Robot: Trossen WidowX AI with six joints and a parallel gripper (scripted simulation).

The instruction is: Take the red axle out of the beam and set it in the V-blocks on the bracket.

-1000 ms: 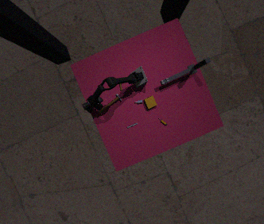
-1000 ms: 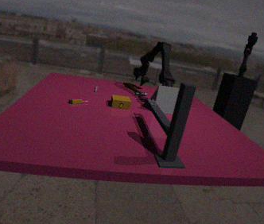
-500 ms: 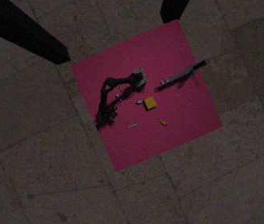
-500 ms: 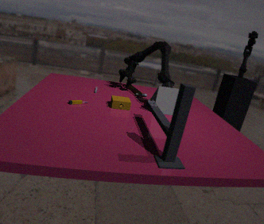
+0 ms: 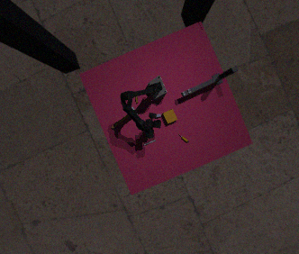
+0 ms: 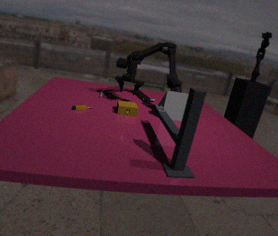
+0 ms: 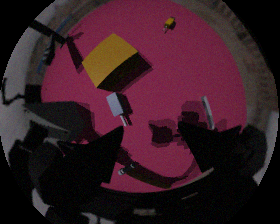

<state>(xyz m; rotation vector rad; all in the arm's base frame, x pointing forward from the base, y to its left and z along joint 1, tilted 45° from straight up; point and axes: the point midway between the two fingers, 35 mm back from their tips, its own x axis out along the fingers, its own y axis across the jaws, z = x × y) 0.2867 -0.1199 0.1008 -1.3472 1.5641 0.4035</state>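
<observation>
Right now the upright peg is 50 mm behind my gripper tip, 50 mm to the left of it and 50 mm below it. Also, from my gripper tip: black tool (240 mm ahead, 240 mm to the left, 60 mm below); yellow block (10 mm behind, 170 mm to the left, 40 mm below).
</observation>
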